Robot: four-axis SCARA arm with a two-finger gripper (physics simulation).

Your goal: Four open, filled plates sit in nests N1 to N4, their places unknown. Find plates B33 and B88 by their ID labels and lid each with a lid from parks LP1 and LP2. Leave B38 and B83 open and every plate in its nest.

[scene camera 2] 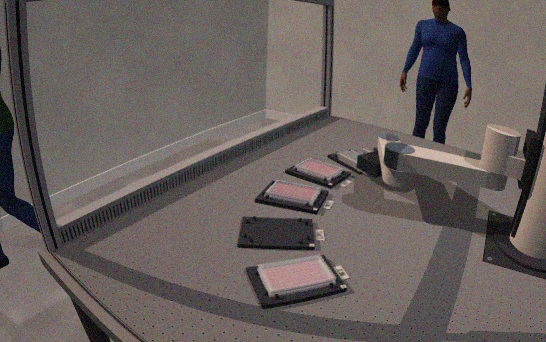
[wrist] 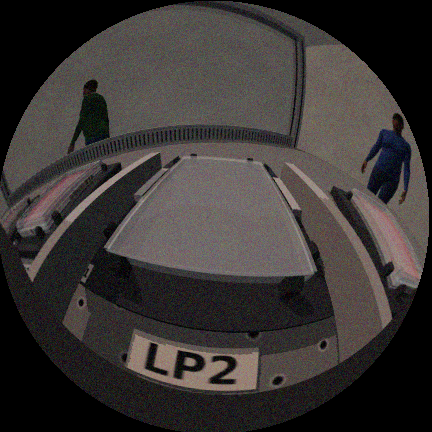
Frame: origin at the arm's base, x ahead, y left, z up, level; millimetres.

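Where they show: gripper, between the fingertips: (scene camera 2: 351, 153) (wrist: 220, 164); arm's base, origin of its link: (scene camera 2: 529, 249).
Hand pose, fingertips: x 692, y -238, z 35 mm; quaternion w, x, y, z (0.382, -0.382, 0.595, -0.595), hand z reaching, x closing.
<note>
Things, the pixels of their centre, and the offset from my fingertips. "spot": a spot on its surface instead.
- park LP2, middle of its body: (wrist: 216, 191) (scene camera 2: 355, 159) dy +11, dx -21, dz -12 mm
- clear grey lid, middle of its body: (wrist: 217, 186) (scene camera 2: 356, 158) dy +10, dx -21, dz -8 mm
- front plate, middle of its body: (scene camera 2: 296, 273) dy +659, dx -176, dz +2 mm
- middle plate, middle of its body: (scene camera 2: 293, 192) dy +358, dx +16, dz -3 mm
- farther plate, middle of its body: (wrist: 58, 191) (scene camera 2: 318, 168) dy +180, dx +34, dz -3 mm
- right plate, middle of its body: (wrist: 390, 233) dy -136, dx -131, dz -3 mm
- empty black park, middle of its body: (scene camera 2: 276, 231) dy +531, dx -48, dz -12 mm
- slotted rail, a spot on its surface: (scene camera 2: 190, 167) spot: dy +439, dx +312, dz +17 mm
My gripper (scene camera 2: 353, 158) (wrist: 220, 164) is low over park LP2 (wrist: 215, 305), its pads against both long sides of a clear grey lid (scene camera 2: 345, 155) (wrist: 210, 225). The lid looks level over the dark park; any gap beneath it is hard to tell. In the scene view, pink-filled plates sit in black nests: a front plate (scene camera 2: 297, 275), a middle plate (scene camera 2: 292, 193) and a farther plate (scene camera 2: 319, 169). The wrist view shows a left plate (wrist: 55, 200) and a right plate (wrist: 390, 235) in nests beside LP2. Their ID labels are unreadable, and whether the plates carry lids is unclear.
An empty black park (scene camera 2: 276, 233) lies between the front and middle plates. The white arm (scene camera 2: 445, 157) reaches from the right to LP2. A slotted rail (scene camera 2: 190, 167) and a glass panel (scene camera 2: 150, 90) border the table. A person in blue (scene camera 2: 440, 55) (wrist: 392, 155) stands beyond the table.
</note>
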